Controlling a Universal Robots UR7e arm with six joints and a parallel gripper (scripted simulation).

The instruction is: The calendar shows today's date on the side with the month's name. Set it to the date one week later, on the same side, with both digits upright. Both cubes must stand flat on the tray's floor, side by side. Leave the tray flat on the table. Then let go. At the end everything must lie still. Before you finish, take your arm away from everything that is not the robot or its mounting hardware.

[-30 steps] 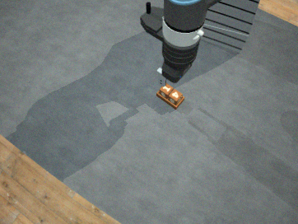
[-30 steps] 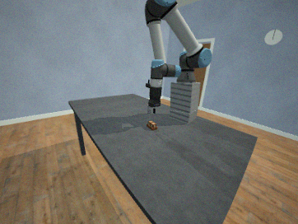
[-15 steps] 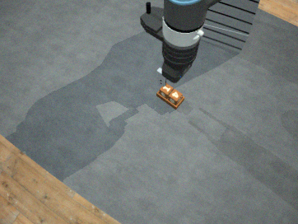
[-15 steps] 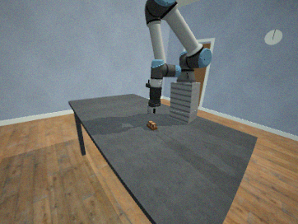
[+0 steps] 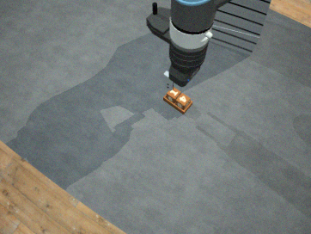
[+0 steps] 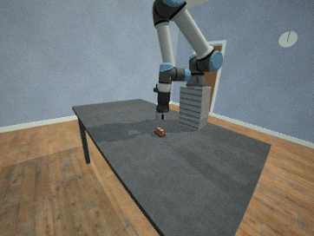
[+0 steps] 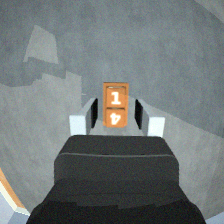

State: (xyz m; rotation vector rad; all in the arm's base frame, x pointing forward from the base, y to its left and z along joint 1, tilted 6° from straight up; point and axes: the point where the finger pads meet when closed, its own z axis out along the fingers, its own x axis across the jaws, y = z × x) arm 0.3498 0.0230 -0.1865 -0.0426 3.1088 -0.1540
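Right now my hand is 90 mm above the cube. From my hand the other things lie so: tray 20 mm to the left, 110 mm below.
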